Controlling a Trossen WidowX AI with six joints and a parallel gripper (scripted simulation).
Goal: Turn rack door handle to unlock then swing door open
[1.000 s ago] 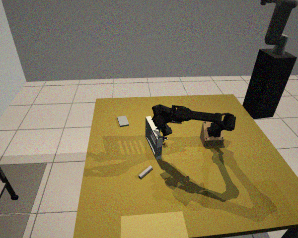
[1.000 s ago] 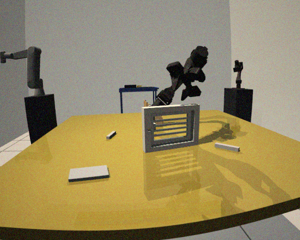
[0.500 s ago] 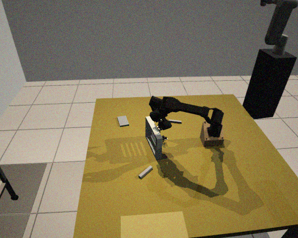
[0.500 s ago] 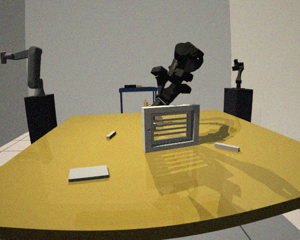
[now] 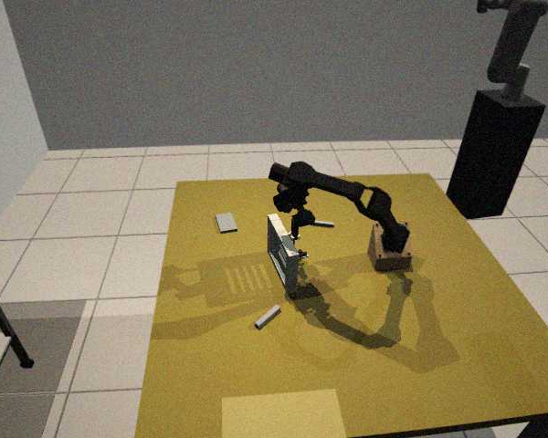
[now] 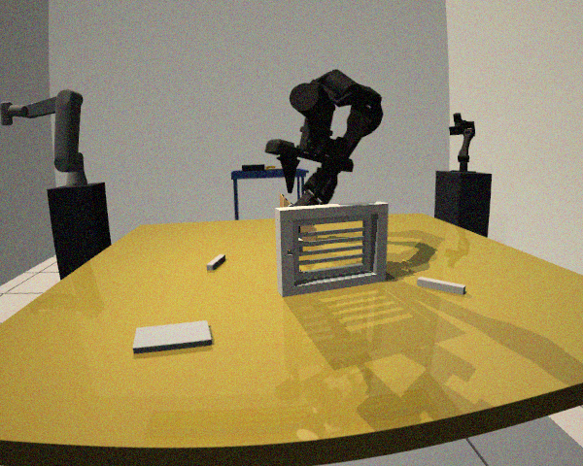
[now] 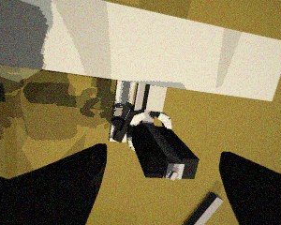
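My gripper tip is 90 mm above the dark upright handle, 20 mm to the left of it and 20 mm past it. Also, from my gripper tip: flat grey plate: 270 mm to the right, 210 mm ahead, 190 mm below.
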